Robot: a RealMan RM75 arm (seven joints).
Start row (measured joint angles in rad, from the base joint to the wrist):
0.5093 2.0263 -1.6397 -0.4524 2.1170 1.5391 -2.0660
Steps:
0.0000 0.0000 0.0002 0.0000 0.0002 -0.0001 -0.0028
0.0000 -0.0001 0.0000 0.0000 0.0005 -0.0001 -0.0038
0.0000 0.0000 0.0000 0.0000 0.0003 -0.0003 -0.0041
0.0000 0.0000 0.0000 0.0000 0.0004 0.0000 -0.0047
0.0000 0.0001 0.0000 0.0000 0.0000 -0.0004 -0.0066
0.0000 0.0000 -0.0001 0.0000 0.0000 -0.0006 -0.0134
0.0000 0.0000 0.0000 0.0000 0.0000 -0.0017 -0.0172
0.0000 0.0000 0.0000 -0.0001 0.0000 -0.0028 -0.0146
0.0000 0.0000 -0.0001 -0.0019 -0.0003 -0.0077 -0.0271
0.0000 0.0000 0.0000 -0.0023 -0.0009 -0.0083 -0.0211
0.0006 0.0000 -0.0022 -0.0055 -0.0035 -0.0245 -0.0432
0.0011 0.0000 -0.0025 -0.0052 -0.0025 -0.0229 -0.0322
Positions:
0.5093 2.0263 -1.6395 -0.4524 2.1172 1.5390 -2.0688
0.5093 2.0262 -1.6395 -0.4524 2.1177 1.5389 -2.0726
0.5093 2.0262 -1.6395 -0.4524 2.1180 1.5386 -2.0767
0.5093 2.0262 -1.6395 -0.4524 2.1184 1.5386 -2.0814
0.5093 2.0263 -1.6395 -0.4524 2.1184 1.5382 -2.0880
0.5093 2.0263 -1.6396 -0.4524 2.1184 1.5376 -2.1014
0.5093 2.0263 -1.6396 -0.4524 2.1184 1.5359 -2.1186
0.5093 2.0263 -1.6396 -0.4525 2.1184 1.5331 -2.1332
0.5093 2.0263 -1.6397 -0.4544 2.1181 1.5254 -2.1603
0.5093 2.0263 -1.6397 -0.4567 2.1172 1.5171 -2.1814
0.5099 2.0263 -1.6419 -0.4622 2.1137 1.4926 -2.2246
0.5110 2.0263 -1.6444 -0.4674 2.1112 1.4697 -2.2568

